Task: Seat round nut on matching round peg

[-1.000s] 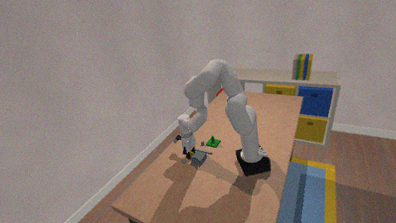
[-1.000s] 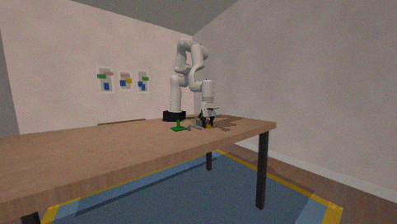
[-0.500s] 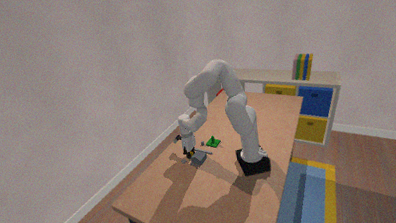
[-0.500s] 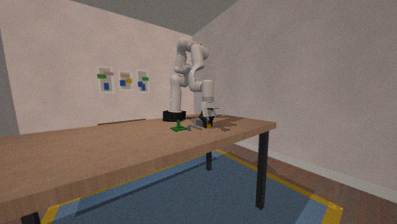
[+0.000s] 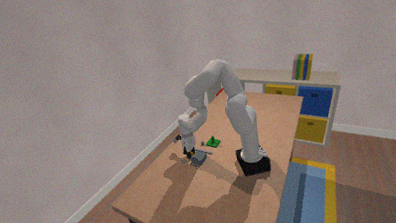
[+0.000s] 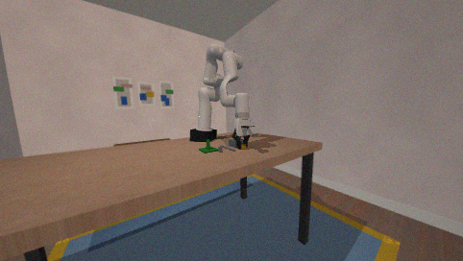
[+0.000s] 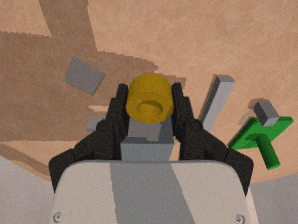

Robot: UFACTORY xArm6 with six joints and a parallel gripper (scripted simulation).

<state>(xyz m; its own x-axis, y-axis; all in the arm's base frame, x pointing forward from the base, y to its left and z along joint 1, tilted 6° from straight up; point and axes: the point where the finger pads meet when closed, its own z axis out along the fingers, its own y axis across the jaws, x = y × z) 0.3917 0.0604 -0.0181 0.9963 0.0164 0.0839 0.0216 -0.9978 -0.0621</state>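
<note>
My hand is 60 mm to the right of the small grey disc, 20 mm short of it and 20 mm above it. Round my hand: small grey cube (140 mm to the right, 20 mm behind, 10 mm below); grey block (70 mm behind, 10 mm to the left); grey bar (70 mm to the right, 50 mm behind, 20 mm below).
</note>
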